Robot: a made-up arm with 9 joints.
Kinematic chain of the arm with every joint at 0, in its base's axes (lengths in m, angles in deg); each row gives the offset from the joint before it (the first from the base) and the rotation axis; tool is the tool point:
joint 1: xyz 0 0 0.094 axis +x
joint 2: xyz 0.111 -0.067 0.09 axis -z
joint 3: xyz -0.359 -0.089 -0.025 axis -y
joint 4: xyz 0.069 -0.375 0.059 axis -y
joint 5: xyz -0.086 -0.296 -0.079 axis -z
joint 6: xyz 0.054 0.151 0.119 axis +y
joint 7: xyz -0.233 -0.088 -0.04 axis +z
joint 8: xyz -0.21 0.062 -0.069 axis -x
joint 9: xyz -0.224 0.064 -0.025 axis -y
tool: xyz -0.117 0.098 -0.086
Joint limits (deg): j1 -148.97..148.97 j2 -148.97..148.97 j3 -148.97..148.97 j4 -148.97..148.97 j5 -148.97..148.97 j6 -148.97..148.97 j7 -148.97..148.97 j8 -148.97..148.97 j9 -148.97..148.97
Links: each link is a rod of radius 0.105 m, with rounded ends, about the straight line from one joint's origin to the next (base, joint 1, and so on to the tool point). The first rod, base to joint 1, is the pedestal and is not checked.
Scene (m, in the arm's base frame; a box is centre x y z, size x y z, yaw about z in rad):
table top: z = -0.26
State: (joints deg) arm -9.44 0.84 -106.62 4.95 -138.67 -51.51 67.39 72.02 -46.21
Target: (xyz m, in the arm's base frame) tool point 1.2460 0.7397 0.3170
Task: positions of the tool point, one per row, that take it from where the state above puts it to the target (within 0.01 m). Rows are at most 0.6 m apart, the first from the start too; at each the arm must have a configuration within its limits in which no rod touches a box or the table.
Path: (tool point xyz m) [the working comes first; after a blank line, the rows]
Joints at the target: 35.71 -125.22 -73.89 32.28 -117.13 12.76 35.56 56.86 -54.12
Straight joint move there: touches the table top.

1: -0.5525 -0.9727 -0.0954
2: -0.0407 -1.2124 -0.1029
3: 0.5418 -1.1641 -0.0162
4: 1.0087 -0.8620 0.1080
5: 1.2749 -0.4528 0.2225
6: 1.3760 -0.0860 0.2999
7: 1.4251 -0.0199 0.1380
8: 1.4451 0.1117 0.0238
9: 1.4360 0.2851 -0.0197
10: 1.3987 0.4686 0.0185
11: 1.3344 0.6299 0.1359
12: 1.2460 0.7397 0.3170

